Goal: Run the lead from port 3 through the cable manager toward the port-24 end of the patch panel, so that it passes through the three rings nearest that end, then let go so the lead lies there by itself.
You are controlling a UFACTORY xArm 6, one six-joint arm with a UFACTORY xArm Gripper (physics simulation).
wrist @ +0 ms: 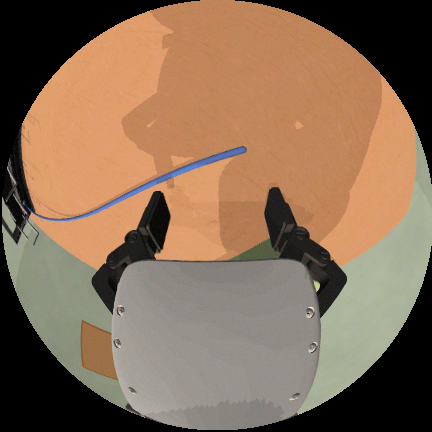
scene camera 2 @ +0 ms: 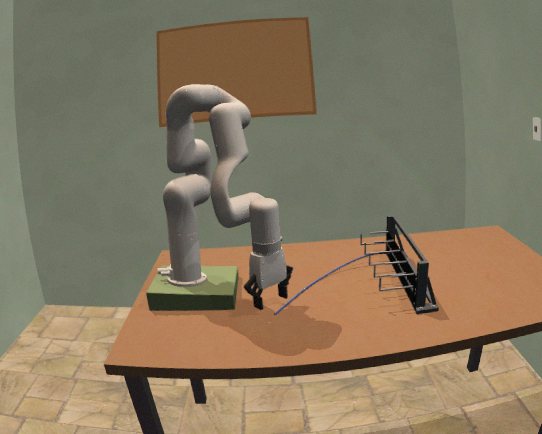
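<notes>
A thin blue lead [scene camera 2: 306, 288] [wrist: 187, 169] runs from the rack in an arc to a free end on the table side nearer the arm. The black patch panel [scene camera 2: 422, 285] stands upright at the right in the scene view, with a row of grey wire rings [scene camera 2: 395, 288] on its arm-facing side. It shows partly at the left edge of the wrist view. Port numbers are too small to read. My gripper [scene camera 2: 271, 300] [wrist: 215, 201] is open and empty above the table, close to the lead's free end. In the wrist view that end lies beyond the fingertips, between their lines.
The arm's base stands on a green block [scene camera 2: 192, 301] at the table's left. The wooden table [scene camera 2: 165, 350] has its front edge below the gripper's shadow. A brown board [scene camera 2: 240, 65] hangs on the back wall.
</notes>
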